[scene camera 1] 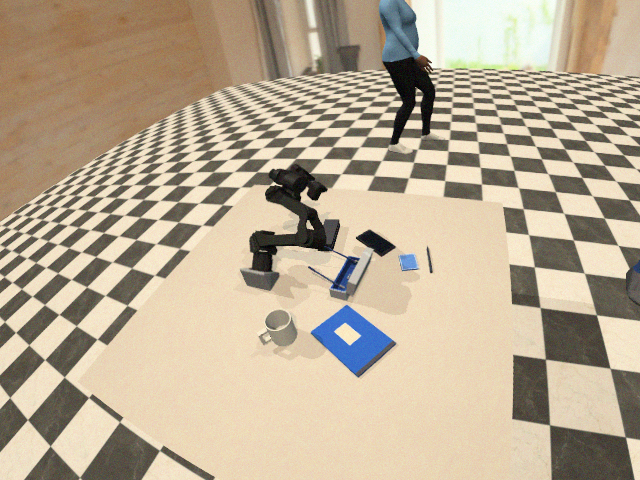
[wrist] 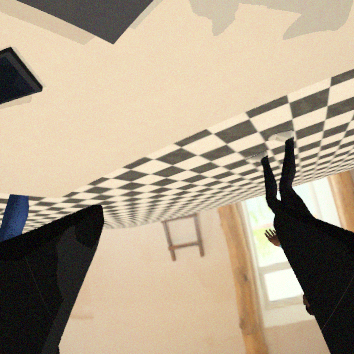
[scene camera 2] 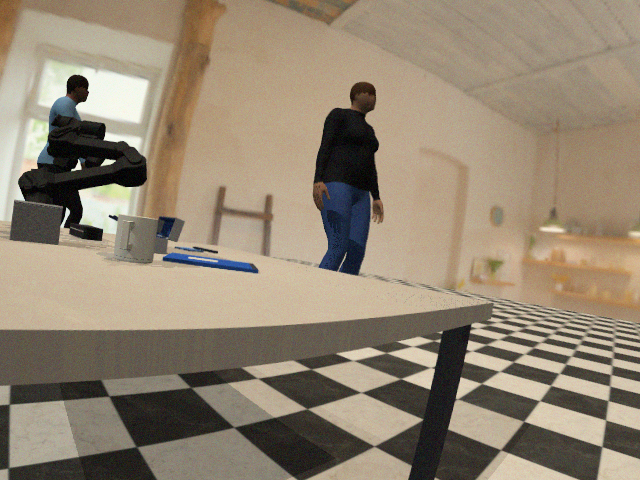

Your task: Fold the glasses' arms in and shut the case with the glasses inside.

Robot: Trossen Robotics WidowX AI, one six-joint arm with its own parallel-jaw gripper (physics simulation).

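Where they show: gripper, between the fingertips: [scene camera 1: 320, 184] [wrist: 190, 215]; arm's base, origin of its link: [scene camera 1: 260, 270] [scene camera 2: 36, 220].
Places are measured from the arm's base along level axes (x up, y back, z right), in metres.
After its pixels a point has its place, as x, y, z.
The grey case [scene camera 1: 360, 272] @[0.045, -0.367, -0.014] [scene camera 2: 177, 230] @[0.018, -0.349, 0.036] stands open on the table, its blue lining showing and its lid raised on the side away from the arm's base. The blue glasses [scene camera 1: 321, 274] @[0.017, -0.234, -0.009] lie in the case's lower half, with both arms unfolded and sticking out past its edge toward the arm's base. In scene camera 2 most of the glasses are hidden. My gripper [scene camera 1: 320, 193] @[0.154, -0.133, -0.345] [wrist: 190, 215] @[0.154, -0.133, -0.345] is open and empty, high above the table and beyond the case, apart from it. The case and glasses do not show in the wrist view.
A dark block [scene camera 1: 331, 232] @[-0.011, -0.179, -0.260] [wrist: 102, 16] @[-0.011, -0.166, -0.324] and a phone [scene camera 1: 375, 242] @[-0.038, -0.355, -0.258] [wrist: 16, 76] @[-0.038, -0.304, -0.299] lie near the case. A blue square pad [scene camera 1: 408, 261] @[-0.041, -0.494, -0.177] and a pen [scene camera 1: 429, 259] @[-0.038, -0.567, -0.196] are farther right. A mug [scene camera 1: 281, 329] @[0.038, -0.208, 0.238] [scene camera 2: 140, 240] @[-0.003, -0.179, 0.250] and a blue notebook [scene camera 1: 369, 347] @[-0.038, -0.443, 0.192] [scene camera 2: 206, 261] @[-0.037, -0.352, 0.207] are nearer the camera.
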